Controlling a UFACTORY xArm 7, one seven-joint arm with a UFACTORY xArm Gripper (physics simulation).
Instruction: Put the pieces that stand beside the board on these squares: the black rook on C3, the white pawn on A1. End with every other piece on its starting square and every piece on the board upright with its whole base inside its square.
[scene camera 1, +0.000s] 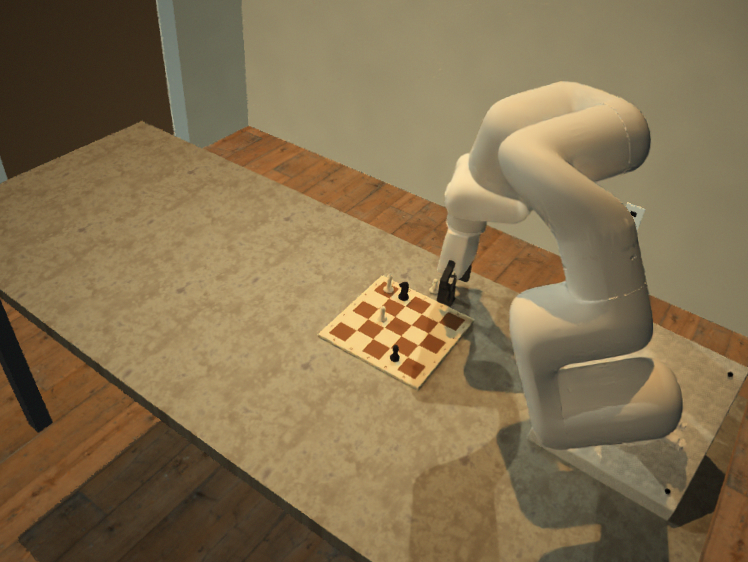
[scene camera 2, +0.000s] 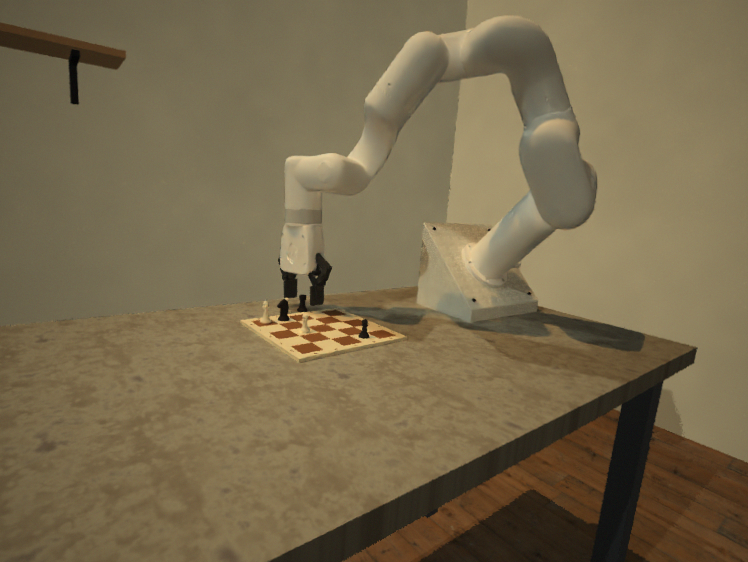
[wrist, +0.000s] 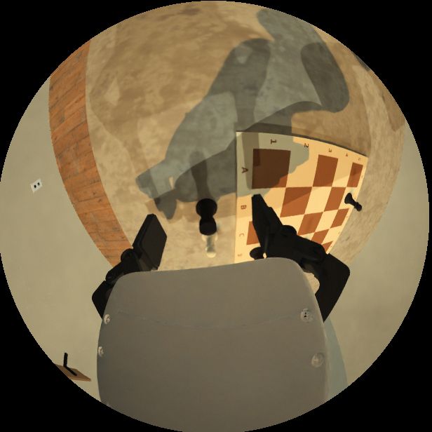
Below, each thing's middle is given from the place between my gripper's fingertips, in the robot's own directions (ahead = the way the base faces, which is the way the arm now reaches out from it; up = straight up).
Right now the board (scene camera 1: 425, 330) is 30 mm ahead of my hand, 140 mm to the left of it and 20 mm below it.
